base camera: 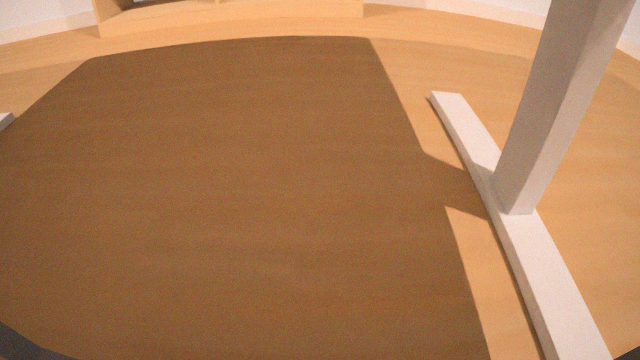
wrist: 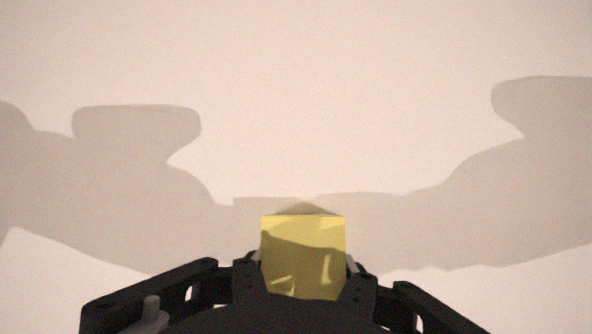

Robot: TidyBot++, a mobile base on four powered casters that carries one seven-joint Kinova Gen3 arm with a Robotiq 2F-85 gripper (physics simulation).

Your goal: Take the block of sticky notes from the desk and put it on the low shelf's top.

Observation:
I see my gripper [wrist: 304,263], a yellow block of sticky notes [wrist: 303,256] and a white desk [base camera: 573,52].
The white desk shows as well in the wrist view [wrist: 142,142]. The base camera view does not show the yellow block of sticky notes: it is out of frame.

